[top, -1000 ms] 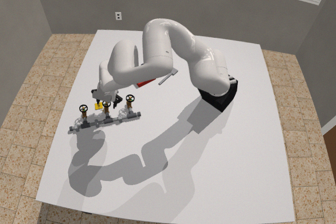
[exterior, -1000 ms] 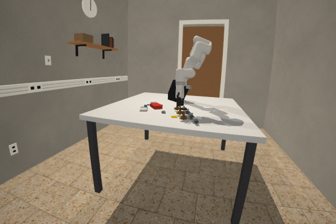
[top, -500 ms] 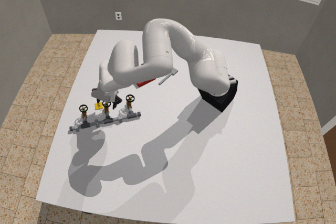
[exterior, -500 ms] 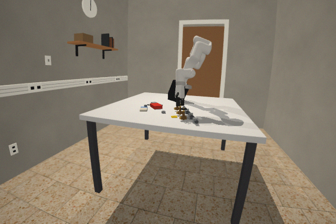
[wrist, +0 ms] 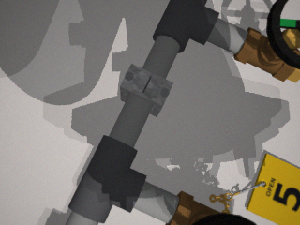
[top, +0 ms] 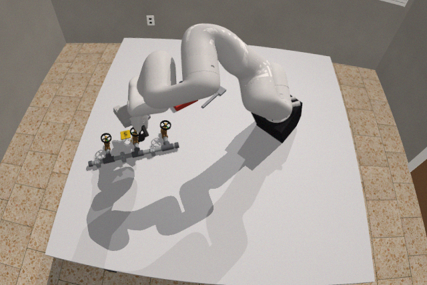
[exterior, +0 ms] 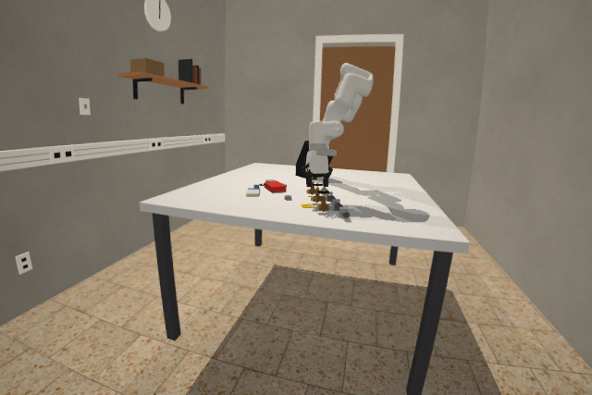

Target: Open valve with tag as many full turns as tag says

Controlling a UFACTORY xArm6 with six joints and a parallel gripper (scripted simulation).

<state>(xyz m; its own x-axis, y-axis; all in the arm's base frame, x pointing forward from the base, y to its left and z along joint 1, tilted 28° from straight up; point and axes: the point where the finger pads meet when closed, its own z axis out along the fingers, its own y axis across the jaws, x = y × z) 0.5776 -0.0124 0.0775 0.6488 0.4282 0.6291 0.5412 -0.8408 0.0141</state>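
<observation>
My hand is 80 mm above the yellow tag, 60 mm short of it and 30 mm to the left of it. Round my hand: red box (230 mm to the right, 200 mm behind, 70 mm below); grey nut (140 mm to the right, 80 mm below, 30 mm behind); blue block (320 mm to the right, 80 mm below, 80 mm behind).
</observation>
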